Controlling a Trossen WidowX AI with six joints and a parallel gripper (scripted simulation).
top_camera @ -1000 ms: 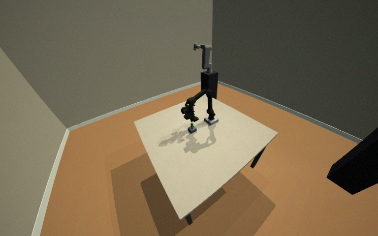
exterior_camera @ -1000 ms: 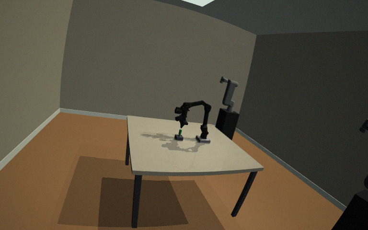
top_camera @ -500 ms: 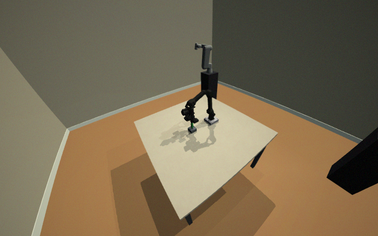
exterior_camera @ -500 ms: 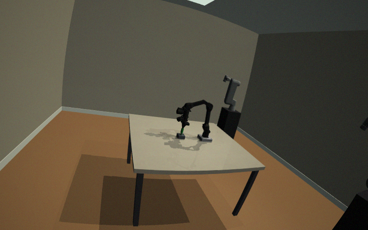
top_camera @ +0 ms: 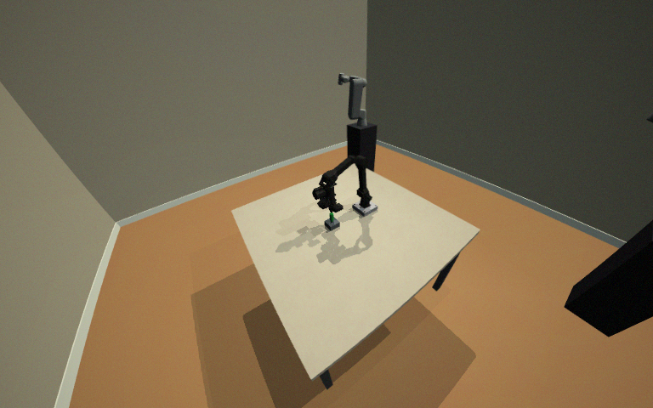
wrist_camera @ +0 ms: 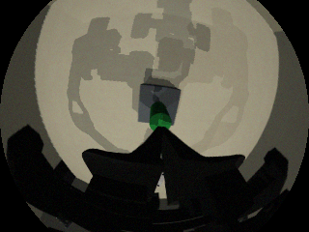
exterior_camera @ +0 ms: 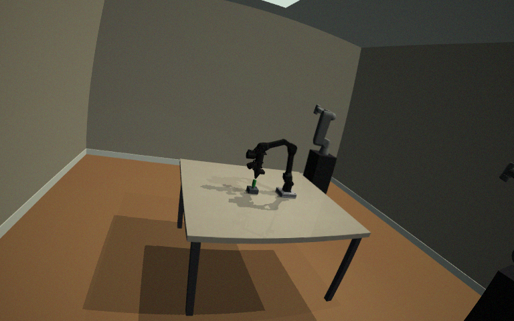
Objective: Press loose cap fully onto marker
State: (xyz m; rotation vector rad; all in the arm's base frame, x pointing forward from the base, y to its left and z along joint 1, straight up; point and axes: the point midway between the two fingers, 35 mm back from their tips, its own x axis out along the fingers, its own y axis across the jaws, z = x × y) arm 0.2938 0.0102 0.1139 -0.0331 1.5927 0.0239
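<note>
My gripper tip is 4 cm above the green cap.
</note>
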